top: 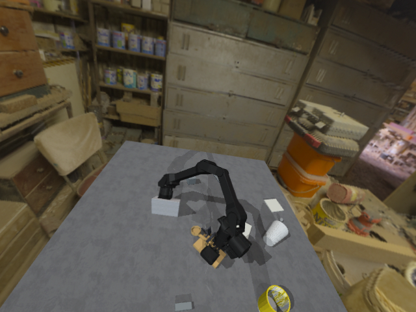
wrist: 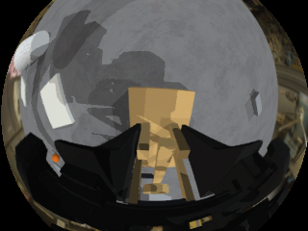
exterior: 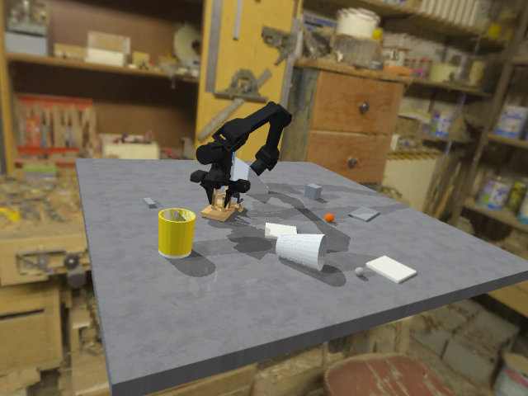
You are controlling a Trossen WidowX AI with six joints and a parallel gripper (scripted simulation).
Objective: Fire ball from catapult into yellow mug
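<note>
Right now my gripper tip is 8 cm short of the small orange ball, 39 cm to the right of it and 2 cm above it. Round my gripper tip: small grey block: 11 cm behind, 20 cm to the right, 3 cm below; then yellow mug: 22 cm ahead, 17 cm to the right, 1 cm below; then wooden catapult: 5 cm behind, 5 cm to the left, 2 cm above.
</note>
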